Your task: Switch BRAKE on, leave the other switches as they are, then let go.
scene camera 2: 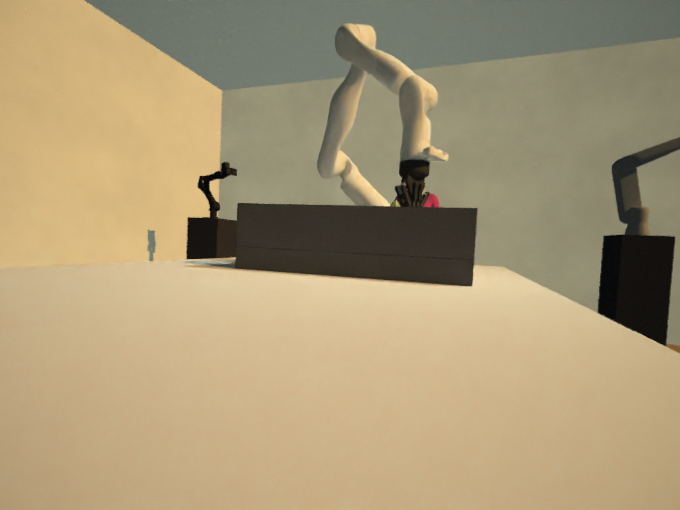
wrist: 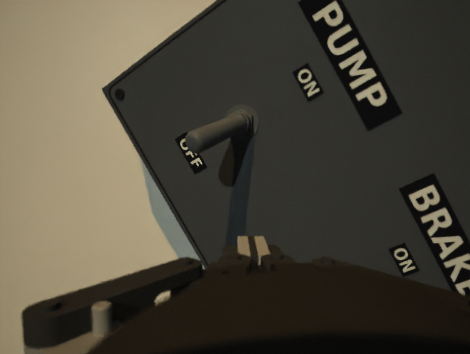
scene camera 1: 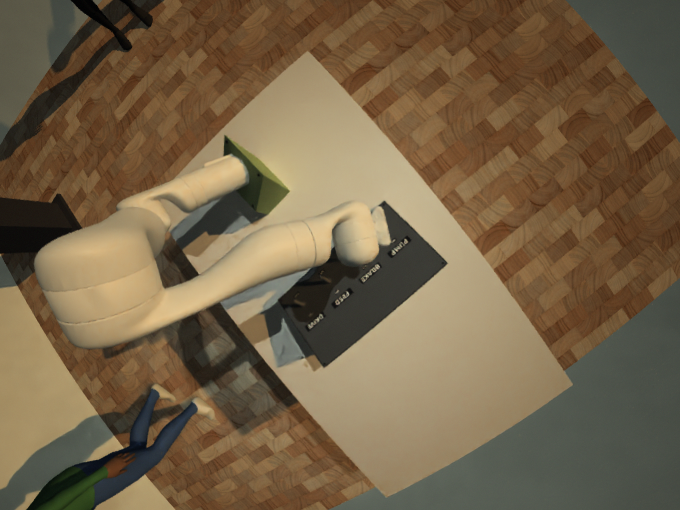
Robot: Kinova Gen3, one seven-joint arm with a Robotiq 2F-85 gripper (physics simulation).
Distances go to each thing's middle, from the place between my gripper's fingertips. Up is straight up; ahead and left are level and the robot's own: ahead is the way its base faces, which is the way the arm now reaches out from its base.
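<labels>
Dark switch panel [scene camera 2: 418,244]: 10 cm ahead of my hand, 11 cm to the right of it, 5 cm below it.
</labels>
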